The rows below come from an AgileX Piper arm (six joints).
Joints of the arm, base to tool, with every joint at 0 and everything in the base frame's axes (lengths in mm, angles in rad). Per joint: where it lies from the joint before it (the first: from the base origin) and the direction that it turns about. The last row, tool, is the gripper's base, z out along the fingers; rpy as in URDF.
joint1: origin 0 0 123 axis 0 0 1
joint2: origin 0 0 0 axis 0 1 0
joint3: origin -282.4 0 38.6 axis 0 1 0
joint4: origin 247.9 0 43.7 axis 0.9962 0 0.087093
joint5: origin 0 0 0 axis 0 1 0
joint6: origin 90.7 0 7.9 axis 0.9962 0 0.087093
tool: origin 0 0 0 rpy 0 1.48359 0
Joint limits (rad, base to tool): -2.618..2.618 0..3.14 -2.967..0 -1.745..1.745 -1.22..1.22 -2.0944..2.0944
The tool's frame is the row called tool.
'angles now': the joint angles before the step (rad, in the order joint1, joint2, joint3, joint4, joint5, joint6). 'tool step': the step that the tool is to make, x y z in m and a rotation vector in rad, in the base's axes. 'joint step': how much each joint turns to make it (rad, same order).
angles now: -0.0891, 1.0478, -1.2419, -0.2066, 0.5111, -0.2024
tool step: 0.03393, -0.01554, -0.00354, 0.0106, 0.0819, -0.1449
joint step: 0.0000, 0.1342, -0.0988, -0.2265, 0.0895, 0.2254
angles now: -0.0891, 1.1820, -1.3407, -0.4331, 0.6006, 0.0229
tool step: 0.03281, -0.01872, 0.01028, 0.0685, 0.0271, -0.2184
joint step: 0.0000, 0.1582, -0.1882, -0.1952, 0.1710, 0.2602
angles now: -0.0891, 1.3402, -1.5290, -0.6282, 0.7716, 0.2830
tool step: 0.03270, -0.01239, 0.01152, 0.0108, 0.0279, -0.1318
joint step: 0.0000, 0.1604, -0.2177, -0.0743, 0.1468, 0.0639
